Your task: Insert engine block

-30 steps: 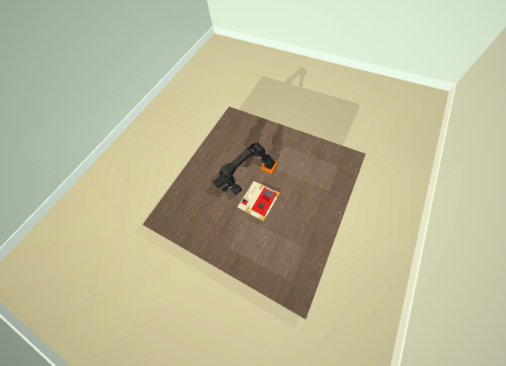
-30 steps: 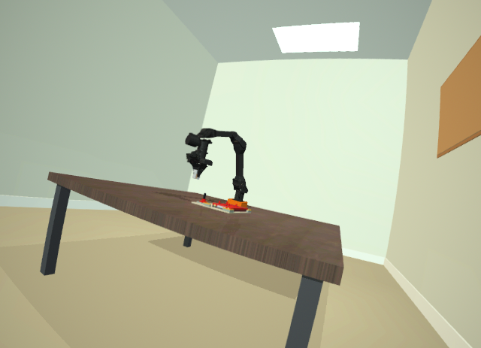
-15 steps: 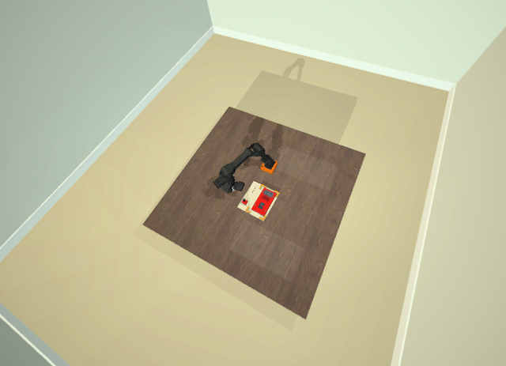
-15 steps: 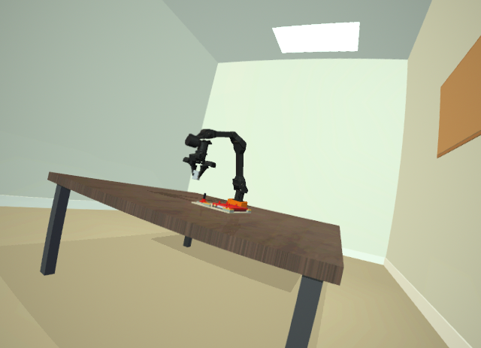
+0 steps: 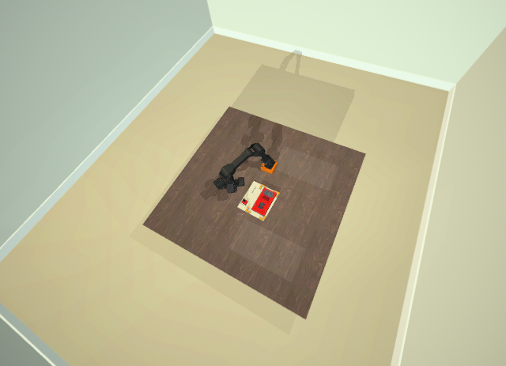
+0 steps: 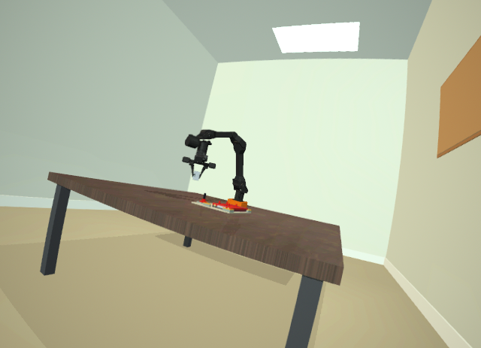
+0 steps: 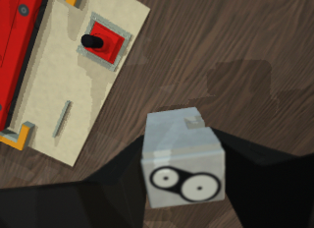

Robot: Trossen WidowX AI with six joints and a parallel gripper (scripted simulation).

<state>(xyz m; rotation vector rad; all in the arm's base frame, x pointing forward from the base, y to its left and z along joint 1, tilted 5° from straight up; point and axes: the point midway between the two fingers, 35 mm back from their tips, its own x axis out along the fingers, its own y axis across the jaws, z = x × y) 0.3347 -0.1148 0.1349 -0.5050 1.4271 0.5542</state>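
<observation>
Now: the engine block 10 mm ahead of my gripper tip and 10 mm above it.
</observation>
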